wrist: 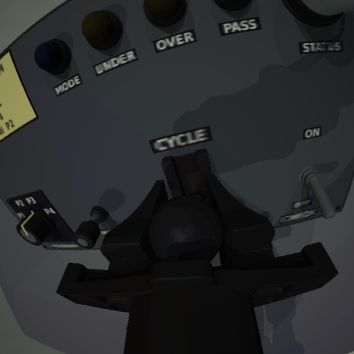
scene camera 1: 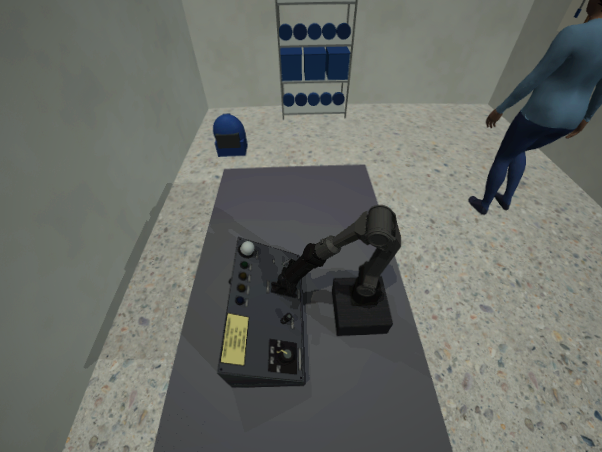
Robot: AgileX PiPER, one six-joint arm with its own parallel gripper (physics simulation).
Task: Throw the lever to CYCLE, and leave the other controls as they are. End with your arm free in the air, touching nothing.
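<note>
The lever's dark ball knob [wrist: 185,228] stands below the CYCLE label [wrist: 181,139] in the wrist view, at the near end of its dark slot housing [wrist: 188,172], away from the label. The ball hides its shaft. My gripper [wrist: 185,185] [scene camera 1: 284,288] has one finger on each side of the ball, close against it, and looks shut on it. In the scene view the gripper is low over the console [scene camera 1: 260,320] and hides the lever. The fingertips are partly hidden behind the ball.
A toggle switch [wrist: 319,192] tilts toward OFF at the right. A small black stick [wrist: 92,228] and a rotary knob [wrist: 34,230] are at the left. Buttons, a white status lamp [scene camera 1: 247,248] and a yellow note [scene camera 1: 235,340] lie along the far edge. A person [scene camera 1: 555,85] stands right.
</note>
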